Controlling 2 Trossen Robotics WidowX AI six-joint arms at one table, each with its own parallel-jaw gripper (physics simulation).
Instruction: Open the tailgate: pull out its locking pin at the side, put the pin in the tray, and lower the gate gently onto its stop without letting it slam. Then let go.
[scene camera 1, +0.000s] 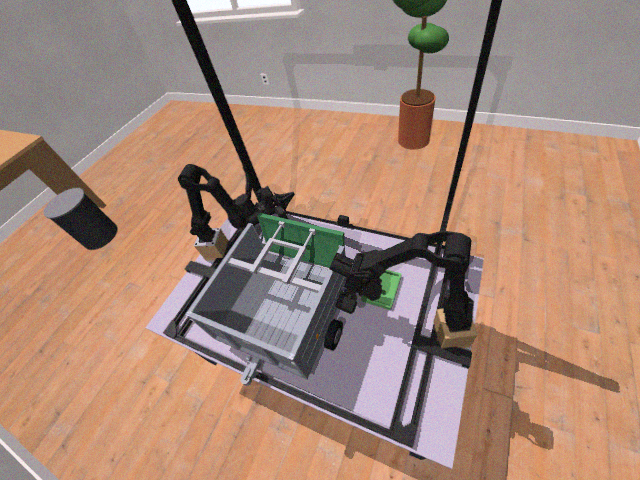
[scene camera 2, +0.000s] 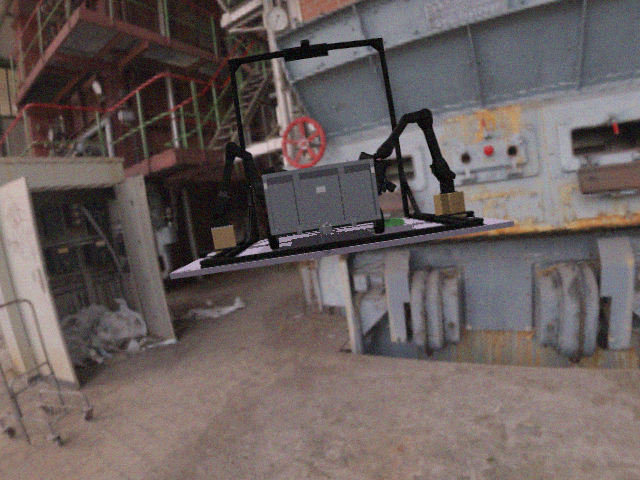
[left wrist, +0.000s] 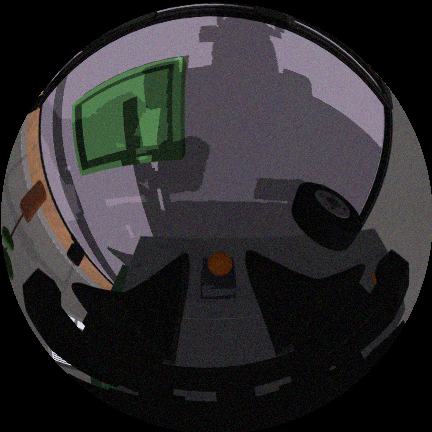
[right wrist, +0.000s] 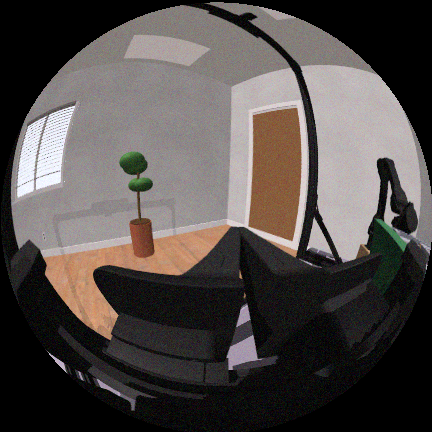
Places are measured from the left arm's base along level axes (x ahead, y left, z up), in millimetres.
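Where they show: left gripper, fingertip midpoint: (scene camera 1: 345, 292) (left wrist: 217, 257); right gripper, fingertip midpoint: (scene camera 1: 294, 192) (right wrist: 236, 233); left arm's base at its link origin: (scene camera 1: 457, 321) (scene camera 2: 448, 193); right arm's base at its link origin: (scene camera 1: 207, 236) (scene camera 2: 221, 226).
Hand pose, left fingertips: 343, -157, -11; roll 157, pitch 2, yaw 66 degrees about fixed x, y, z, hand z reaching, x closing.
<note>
Each offset is from my left fingertips to the top centre of the thing, as dx, dy, dz. "pt": to the spot under its first point.
The green tailgate (scene camera 1: 326, 251) (left wrist: 120, 278) (right wrist: 386, 252) stands upright at the back end of the grey trailer @(pt +336, +174, +46) (scene camera 2: 318, 204). The locking pin's round orange head @(-9, +5, +19) (left wrist: 220, 264) shows at a dark block on the trailer's side. My left gripper (scene camera 1: 341, 284) (left wrist: 217, 257) is partly open beside that side, its dark fingertips on either side of the orange head with gaps to both. The pin's shaft is hidden. The green tray @(-139, -57, -83) (scene camera 1: 396, 291) (scene camera 2: 395, 222) (left wrist: 180, 105) lies on the table by the left arm, with shadows across it. My right gripper (scene camera 1: 290, 195) (right wrist: 236, 233) is shut and empty, beyond the tailgate.
A black wheel @(+61, +130, -1) (scene camera 1: 333, 334) (left wrist: 312, 220) sticks out of the trailer's side near my left gripper. A pale ladder-like frame @(pt +141, -30, +174) (scene camera 1: 297, 264) lies across the trailer's top. Tall black posts (scene camera 1: 217, 98) (scene camera 1: 473, 103) rise at the table's far side.
</note>
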